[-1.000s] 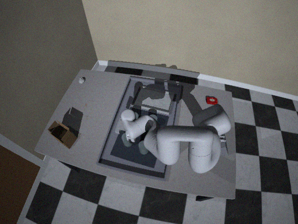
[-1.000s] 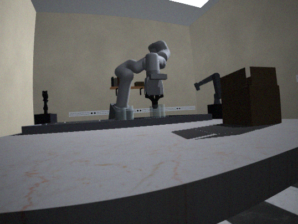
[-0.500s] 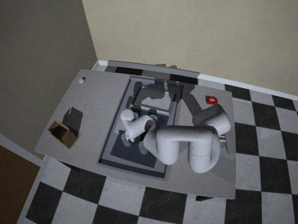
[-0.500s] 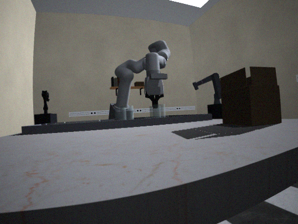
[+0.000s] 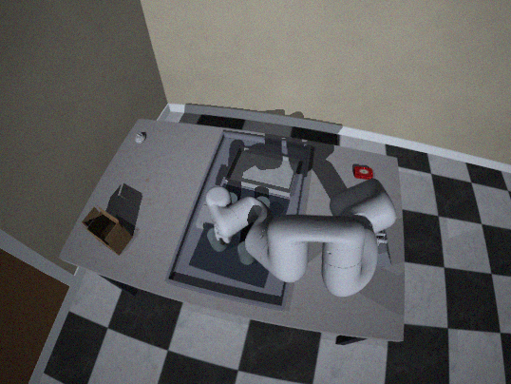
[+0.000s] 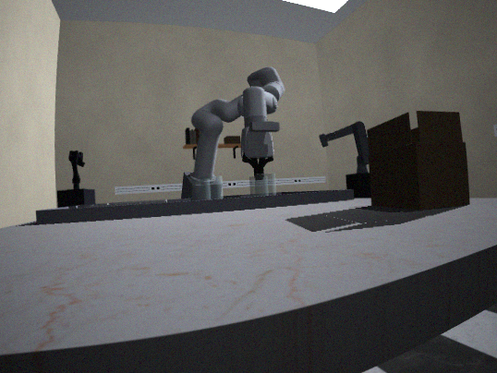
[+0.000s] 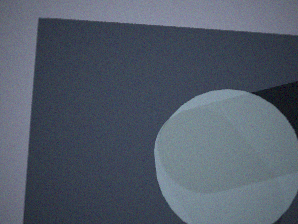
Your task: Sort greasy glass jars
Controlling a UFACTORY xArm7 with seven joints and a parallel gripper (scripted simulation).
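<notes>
Right now the dark drying mat is 10 mm behind my hand, 80 mm to the right of it and 90 mm below it. From my hand the other things lie so: light grey tray: 30 mm ahead, 400 mm to the right, 90 mm below; then red object: 420 mm behind, 610 mm to the right, 80 mm below; then cardboard box: 490 mm ahead, 200 mm to the left, 30 mm below.
</notes>
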